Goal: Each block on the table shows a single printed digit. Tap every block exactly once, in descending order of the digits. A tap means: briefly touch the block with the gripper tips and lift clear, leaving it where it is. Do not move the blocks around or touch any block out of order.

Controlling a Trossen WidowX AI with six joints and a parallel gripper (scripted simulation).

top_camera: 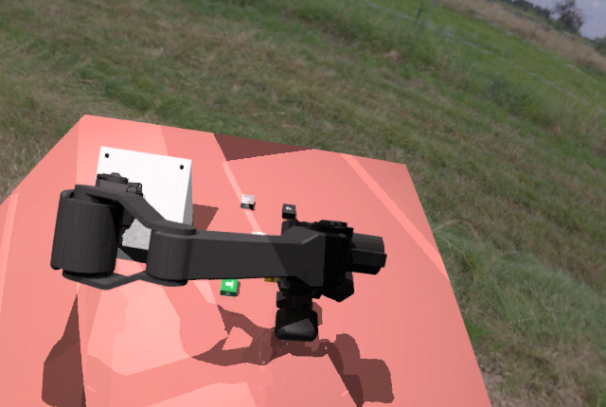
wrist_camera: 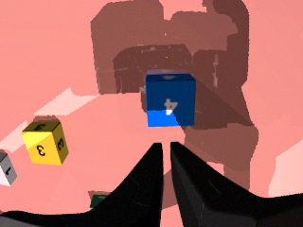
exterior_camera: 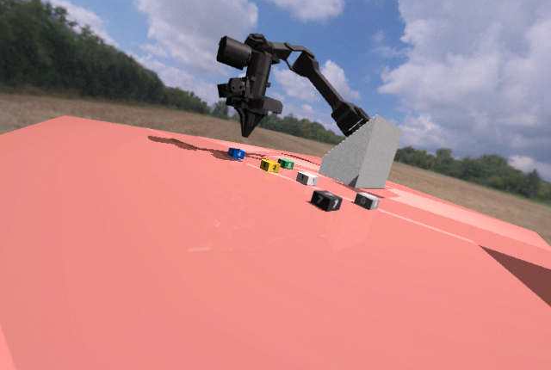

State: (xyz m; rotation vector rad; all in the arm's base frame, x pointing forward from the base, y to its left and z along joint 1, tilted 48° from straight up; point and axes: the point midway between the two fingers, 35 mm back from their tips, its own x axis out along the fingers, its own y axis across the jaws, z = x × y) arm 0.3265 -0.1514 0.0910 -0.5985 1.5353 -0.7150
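My gripper tip is 40 mm above the blue block marked 4, 10 mm to the left of it and 10 mm short of it. From my gripper tip the other things lie so: yellow block marked 3: 100 mm to the left, 40 mm below, 20 mm behind; then white block marked 1: 190 mm to the left, 50 mm behind, 40 mm below; then green block: 110 mm behind, 60 mm to the left, 40 mm below.
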